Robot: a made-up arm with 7 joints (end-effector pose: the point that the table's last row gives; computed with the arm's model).
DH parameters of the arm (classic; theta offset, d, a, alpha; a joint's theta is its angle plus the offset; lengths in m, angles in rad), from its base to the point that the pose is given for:
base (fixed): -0.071 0 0 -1.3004
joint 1: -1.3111 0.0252 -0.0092 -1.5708
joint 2: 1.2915 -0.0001 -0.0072 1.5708
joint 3: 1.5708 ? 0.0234 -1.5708
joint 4: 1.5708 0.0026 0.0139 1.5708
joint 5: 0 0.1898 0 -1.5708
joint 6: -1.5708 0 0.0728 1.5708
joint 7: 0 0 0 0
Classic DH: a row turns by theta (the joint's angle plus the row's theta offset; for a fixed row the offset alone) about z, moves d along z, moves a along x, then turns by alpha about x.
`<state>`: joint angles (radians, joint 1 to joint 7).
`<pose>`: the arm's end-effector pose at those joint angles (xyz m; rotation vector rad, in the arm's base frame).
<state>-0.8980 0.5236 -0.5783 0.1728 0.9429 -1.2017 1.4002</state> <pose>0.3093 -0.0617 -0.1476 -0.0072 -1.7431 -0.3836</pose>
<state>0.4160 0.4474 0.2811 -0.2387 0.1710 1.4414 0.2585</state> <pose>0.0263 0.2425 -0.2916 0.7518 1.6961 0.8420</pose>
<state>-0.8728 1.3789 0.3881 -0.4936 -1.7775 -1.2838 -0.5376</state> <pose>0.1270 0.1849 0.2082 -0.1928 -2.3405 -0.8875</pose>
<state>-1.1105 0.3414 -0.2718 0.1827 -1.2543 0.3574 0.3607</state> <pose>0.4070 -0.0652 -0.0287 -0.6060 0.1247 -0.4582</pose>
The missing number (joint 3, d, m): -0.2382
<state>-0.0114 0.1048 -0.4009 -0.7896 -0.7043 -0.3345 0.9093</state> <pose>0.1738 -0.0233 -0.1030 -1.0848 -0.2085 0.3710</pose>
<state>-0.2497 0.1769 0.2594 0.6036 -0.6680 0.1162 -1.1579</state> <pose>0.2269 0.1413 -0.3919 -0.8104 0.1872 -0.7051</pose>
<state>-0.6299 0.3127 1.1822 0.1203 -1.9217 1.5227 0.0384</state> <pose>0.2425 0.2411 -0.1201 -1.3409 -0.0702 -0.8417</pose>
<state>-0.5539 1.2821 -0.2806 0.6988 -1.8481 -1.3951 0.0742</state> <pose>0.2470 0.3811 -0.0310 -0.1505 -1.2869 0.8224</pose>
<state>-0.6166 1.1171 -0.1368 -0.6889 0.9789 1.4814 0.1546</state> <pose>0.2423 0.1456 0.0428 1.2839 -0.2516 1.3422</pose>
